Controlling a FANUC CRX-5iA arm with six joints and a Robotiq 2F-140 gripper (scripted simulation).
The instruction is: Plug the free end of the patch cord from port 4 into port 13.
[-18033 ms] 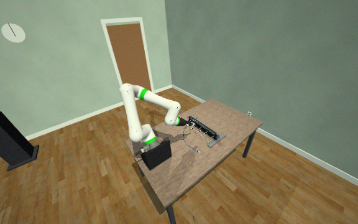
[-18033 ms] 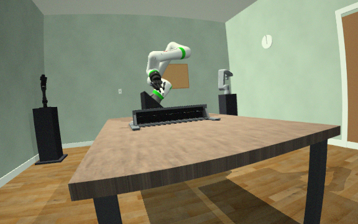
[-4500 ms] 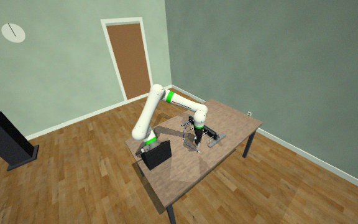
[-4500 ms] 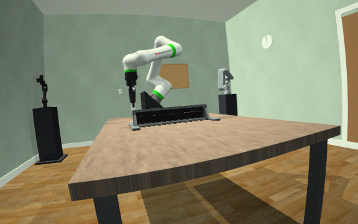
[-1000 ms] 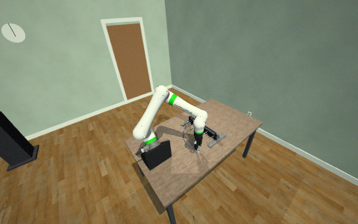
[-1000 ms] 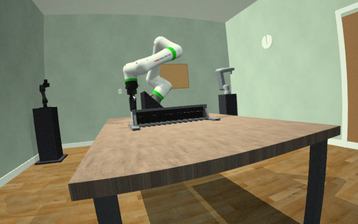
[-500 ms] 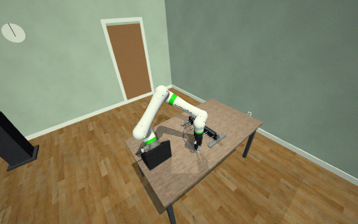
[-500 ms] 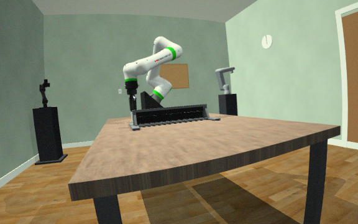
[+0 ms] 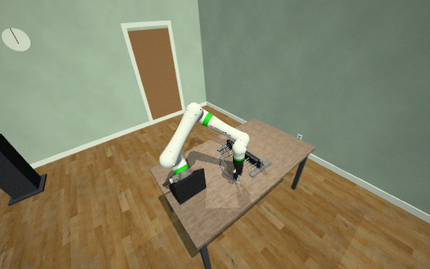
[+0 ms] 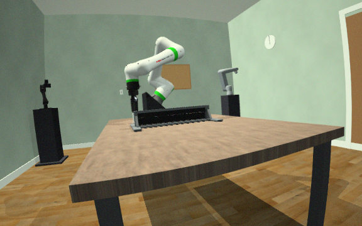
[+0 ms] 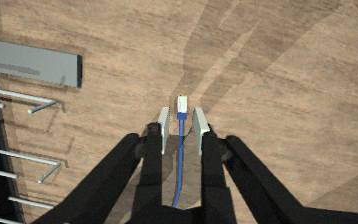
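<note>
The free end of patch cord is 40 mm below my hand and 10 mm to the right of it.
</note>
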